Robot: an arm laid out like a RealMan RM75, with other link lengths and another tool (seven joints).
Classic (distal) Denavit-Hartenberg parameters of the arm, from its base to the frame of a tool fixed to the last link. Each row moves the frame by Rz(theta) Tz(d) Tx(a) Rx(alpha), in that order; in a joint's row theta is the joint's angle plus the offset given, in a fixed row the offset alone. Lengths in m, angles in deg.
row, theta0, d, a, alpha
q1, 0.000, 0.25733, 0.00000, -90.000
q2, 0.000, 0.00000, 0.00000, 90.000
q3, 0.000, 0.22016, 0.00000, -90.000
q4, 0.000, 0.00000, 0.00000, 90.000
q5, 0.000, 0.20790, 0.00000, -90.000
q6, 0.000, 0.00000, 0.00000, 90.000
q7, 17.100, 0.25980, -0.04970, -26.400
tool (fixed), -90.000, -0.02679, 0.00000, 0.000
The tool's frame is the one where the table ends.
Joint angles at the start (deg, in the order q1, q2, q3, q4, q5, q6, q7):
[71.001, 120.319, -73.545, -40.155, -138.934, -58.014, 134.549]
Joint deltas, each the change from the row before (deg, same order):
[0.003, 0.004, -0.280, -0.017, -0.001, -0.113, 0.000]
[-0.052, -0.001, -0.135, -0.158, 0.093, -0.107, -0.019]
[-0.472, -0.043, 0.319, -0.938, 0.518, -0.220, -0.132]
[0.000, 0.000, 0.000, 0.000, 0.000, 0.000, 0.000]
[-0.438, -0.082, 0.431, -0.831, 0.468, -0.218, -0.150]
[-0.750, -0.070, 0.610, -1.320, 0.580, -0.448, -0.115]
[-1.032, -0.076, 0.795, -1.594, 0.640, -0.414, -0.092]
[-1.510, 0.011, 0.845, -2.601, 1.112, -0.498, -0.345]
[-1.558, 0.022, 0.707, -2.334, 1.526, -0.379, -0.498]
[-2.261, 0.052, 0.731, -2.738, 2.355, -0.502, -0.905]
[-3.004, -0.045, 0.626, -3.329, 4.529, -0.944, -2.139]
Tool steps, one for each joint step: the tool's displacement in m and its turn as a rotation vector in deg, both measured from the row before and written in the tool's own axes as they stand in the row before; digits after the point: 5 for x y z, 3 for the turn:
[-0.00053, 0.00086, 0.00088, -0.324, -0.016, -0.109]
[-0.00072, -0.00006, 0.00023, -0.073, -0.085, -0.099]
[-0.00146, -0.00297, -0.00267, 0.848, -0.385, -0.085]
[0.00000, 0.00000, 0.00000, 0.000, 0.000, 0.000]
[-0.00086, -0.00286, -0.00313, 0.862, -0.324, -0.019]
[-0.00116, -0.00322, -0.00452, 1.169, -0.463, 0.084]
[-0.00036, -0.00348, -0.00627, 1.551, -0.411, 0.204]
[-0.00282, -0.00640, -0.00819, 2.173, -0.694, -0.292]
[-0.00303, -0.00548, -0.00747, 2.195, -0.881, -0.204]
[-0.00352, -0.00428, -0.00911, 2.675, -1.300, -0.088]
[-0.00899, -0.00586, -0.01027, 3.371, -2.679, -0.659]

